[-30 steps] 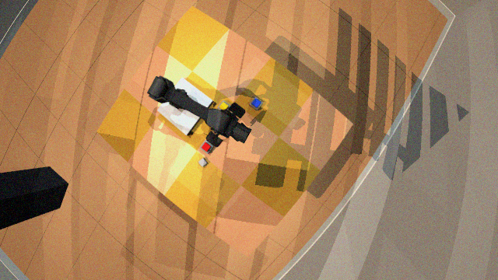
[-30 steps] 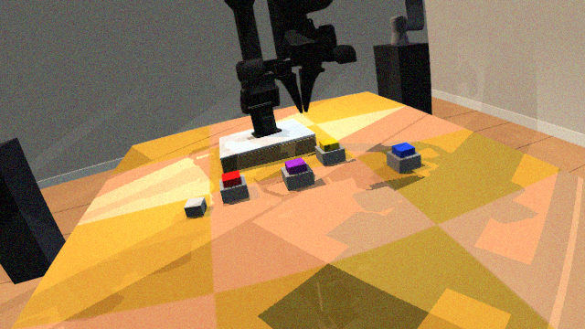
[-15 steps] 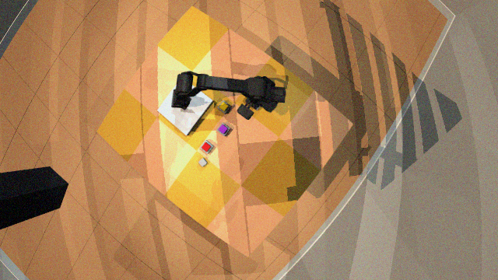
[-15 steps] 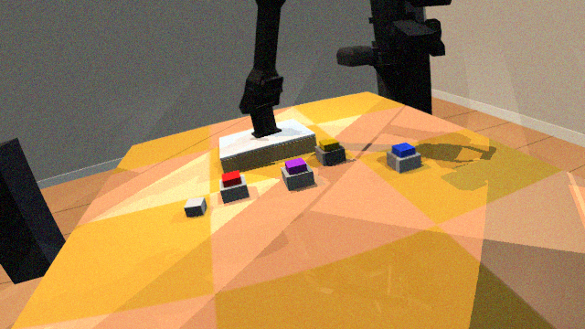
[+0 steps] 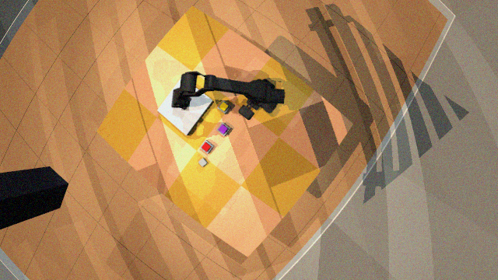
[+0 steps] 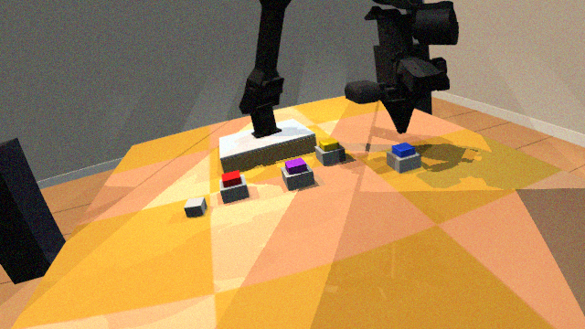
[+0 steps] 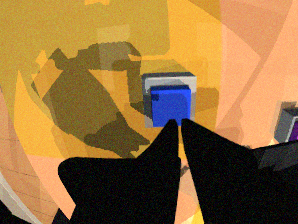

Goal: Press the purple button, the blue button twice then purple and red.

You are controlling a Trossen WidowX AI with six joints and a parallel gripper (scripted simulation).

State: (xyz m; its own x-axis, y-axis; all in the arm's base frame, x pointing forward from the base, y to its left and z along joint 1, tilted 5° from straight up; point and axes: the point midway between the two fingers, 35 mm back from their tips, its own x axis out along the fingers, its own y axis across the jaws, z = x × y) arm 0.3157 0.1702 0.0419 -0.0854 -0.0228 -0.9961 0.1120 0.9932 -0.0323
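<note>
The blue button lies 3 cm below my gripper tip. From my gripper tip the other things lie so: yellow button: 12 cm behind, 9 cm to the right, 3 cm below; purple button: 18 cm to the right, 7 cm behind, 3 cm below; red button: 30 cm to the right, 9 cm behind, 3 cm below.
</note>
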